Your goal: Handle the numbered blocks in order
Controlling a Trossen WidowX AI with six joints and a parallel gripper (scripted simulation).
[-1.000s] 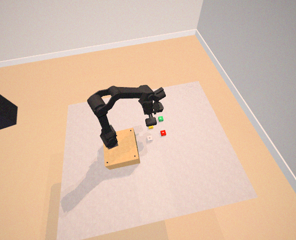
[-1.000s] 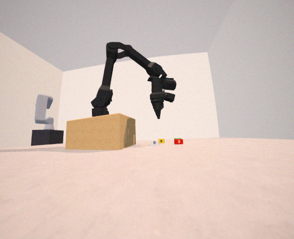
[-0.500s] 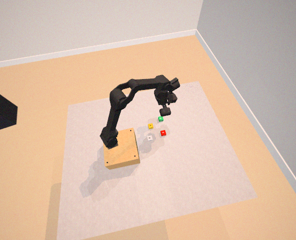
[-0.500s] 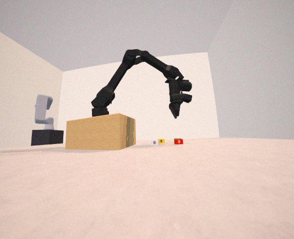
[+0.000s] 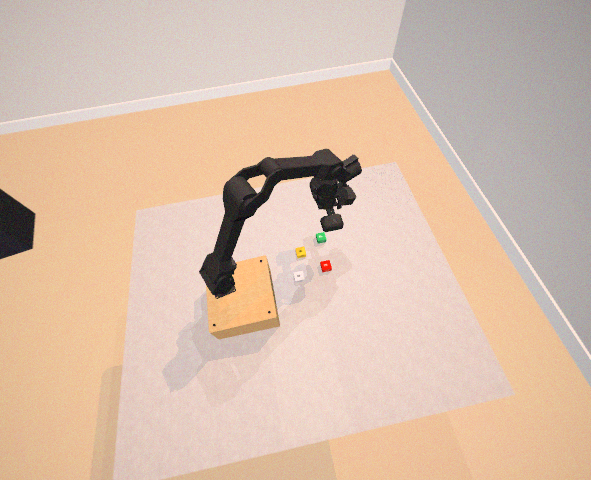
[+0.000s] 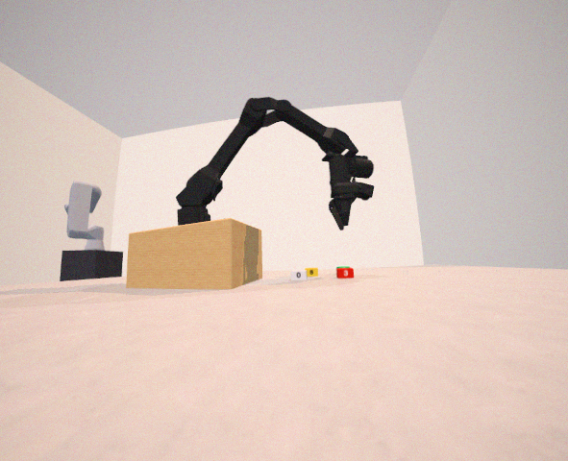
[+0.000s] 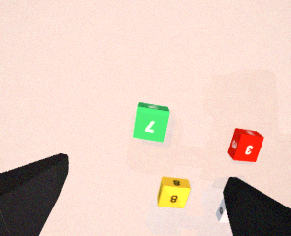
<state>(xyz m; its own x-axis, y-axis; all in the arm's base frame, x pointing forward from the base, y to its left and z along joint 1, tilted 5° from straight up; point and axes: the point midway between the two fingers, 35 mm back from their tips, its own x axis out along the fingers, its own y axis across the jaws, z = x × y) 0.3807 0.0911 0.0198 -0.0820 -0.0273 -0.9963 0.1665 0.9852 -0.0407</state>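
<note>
Now: the white block 14 cm behind my gripper tip, 11 cm to the right of it and 11 cm below it. The rest, counted from my gripper tip: green block 1 cm behind, 11 cm below; then yellow block 10 cm behind, 3 cm to the right, 11 cm below; then red block 4 cm behind, 11 cm to the right, 11 cm below.
</note>
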